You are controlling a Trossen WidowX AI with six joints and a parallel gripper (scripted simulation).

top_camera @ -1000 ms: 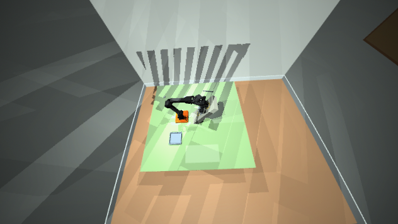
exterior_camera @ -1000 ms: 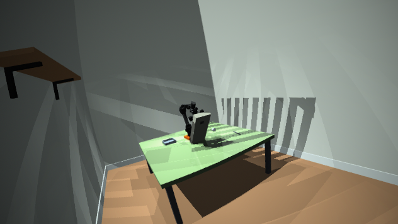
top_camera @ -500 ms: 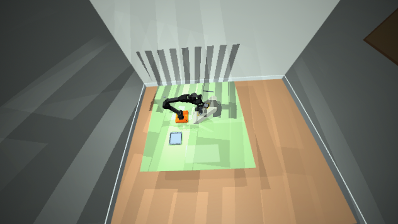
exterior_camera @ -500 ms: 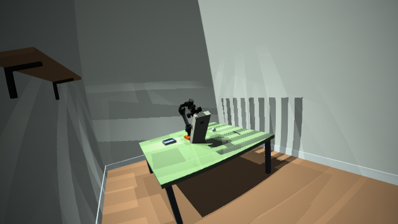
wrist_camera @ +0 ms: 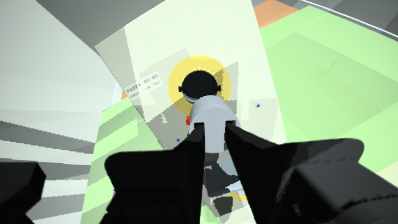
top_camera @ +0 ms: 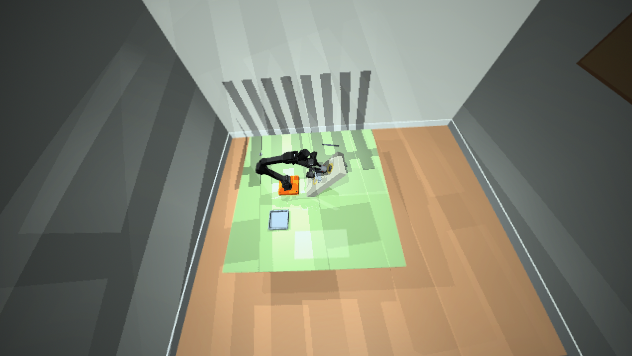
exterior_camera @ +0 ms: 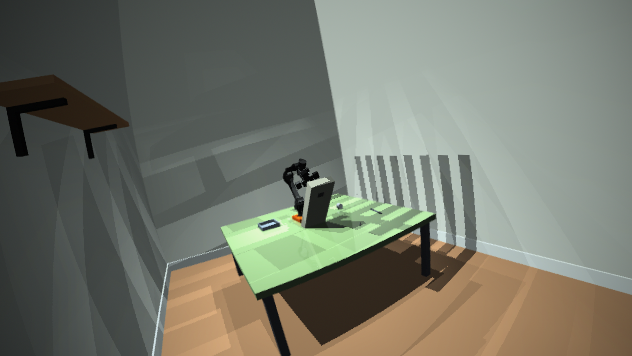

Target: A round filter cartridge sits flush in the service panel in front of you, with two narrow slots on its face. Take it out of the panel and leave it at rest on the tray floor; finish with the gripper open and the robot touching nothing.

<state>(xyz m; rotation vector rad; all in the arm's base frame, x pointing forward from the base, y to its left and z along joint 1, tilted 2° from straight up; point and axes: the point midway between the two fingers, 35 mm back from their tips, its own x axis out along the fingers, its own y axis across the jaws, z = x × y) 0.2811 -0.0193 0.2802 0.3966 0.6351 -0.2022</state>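
Now: the blue-grey tray 38 cm behind my gripper tip, 29 cm below it and 25 cm to the right of it. From my gripper tip the other things lie so: round filter cartridge (1 cm below, 1 cm ahead).
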